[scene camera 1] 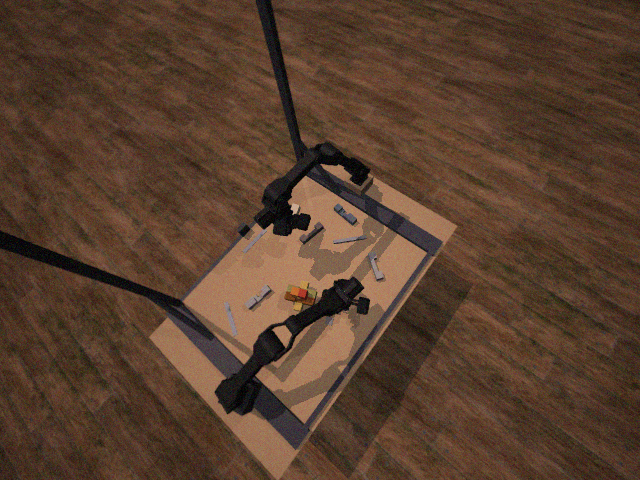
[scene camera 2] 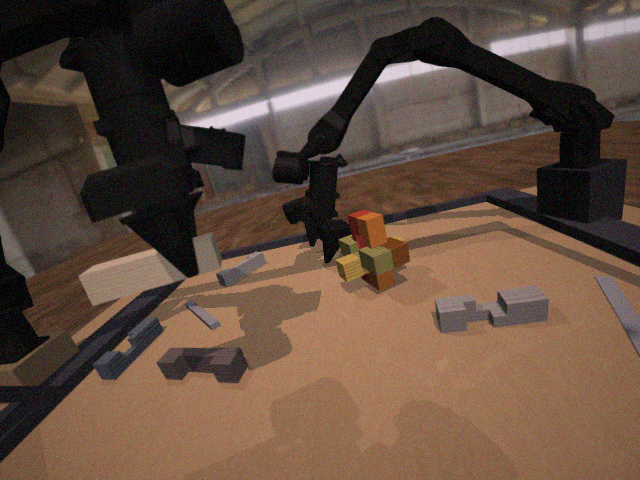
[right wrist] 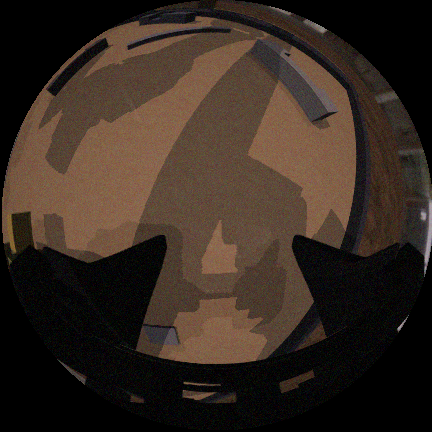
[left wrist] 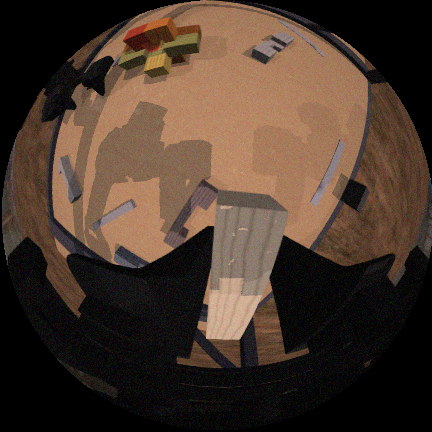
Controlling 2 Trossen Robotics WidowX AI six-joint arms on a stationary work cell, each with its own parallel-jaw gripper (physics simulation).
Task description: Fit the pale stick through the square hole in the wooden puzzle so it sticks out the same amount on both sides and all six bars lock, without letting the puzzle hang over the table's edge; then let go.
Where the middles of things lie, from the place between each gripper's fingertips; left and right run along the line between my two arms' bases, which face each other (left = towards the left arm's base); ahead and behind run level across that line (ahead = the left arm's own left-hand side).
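I find the pale stick (scene camera 2: 125, 276) 3 cm to the left of my left hand, 1 cm behind it and 2 cm above it. Measured from my right hand, the stick is 17 cm to the left, 34 cm behind and 16 cm above. Going by its middle, the stick is nearer to my left hand than to my right hand.
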